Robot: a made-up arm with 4 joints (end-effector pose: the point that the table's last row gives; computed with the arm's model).
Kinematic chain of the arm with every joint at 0, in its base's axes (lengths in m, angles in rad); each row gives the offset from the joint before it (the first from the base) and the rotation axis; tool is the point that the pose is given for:
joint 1: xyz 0 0 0.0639 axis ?
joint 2: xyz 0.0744 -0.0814 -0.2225 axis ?
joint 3: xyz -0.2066 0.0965 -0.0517 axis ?
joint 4: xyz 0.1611 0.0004 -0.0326 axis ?
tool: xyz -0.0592 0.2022 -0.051
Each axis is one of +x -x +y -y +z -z.
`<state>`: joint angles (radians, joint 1 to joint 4).
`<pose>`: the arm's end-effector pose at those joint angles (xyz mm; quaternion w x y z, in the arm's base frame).
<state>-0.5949 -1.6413 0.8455 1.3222</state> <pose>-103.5 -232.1 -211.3 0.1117 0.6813 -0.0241 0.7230</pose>
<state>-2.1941 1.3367 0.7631 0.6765</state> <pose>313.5 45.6 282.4 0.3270 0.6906 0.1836 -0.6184</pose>
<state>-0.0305 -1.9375 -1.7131 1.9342</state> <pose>23.9 -140.3 -340.4 0.7239 -0.0371 0.6880 -0.0353</pose>
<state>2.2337 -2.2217 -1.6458 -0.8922</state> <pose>191.9 48.9 710.2 0.6545 0.3070 -0.6337 -0.2751</pose>
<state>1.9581 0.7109 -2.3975 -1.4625</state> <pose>-217.3 -252.9 -113.3 0.2737 -0.3826 0.8156 -0.3369</pose>
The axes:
joint 1: -x
joint 2: -z
joint 3: -y
joint 4: +x

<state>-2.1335 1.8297 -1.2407 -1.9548</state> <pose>142.2 220.9 530.5 0.4532 0.5031 0.4123 0.6095</pose>
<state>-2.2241 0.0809 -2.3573 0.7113</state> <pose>-137.7 175.3 475.2 0.0021 0.3837 0.6822 0.6225</pose>
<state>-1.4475 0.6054 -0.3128 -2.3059</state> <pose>-96.9 436.5 -46.6 0.8767 -0.3502 0.2360 0.2305</pose>
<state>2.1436 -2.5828 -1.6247 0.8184</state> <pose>42.0 -112.4 591.3 0.2797 0.6668 -0.6764 0.1401</pose>
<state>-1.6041 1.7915 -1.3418 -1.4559</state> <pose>233.3 417.2 387.8 0.4522 0.5202 0.6268 0.3633</pose>
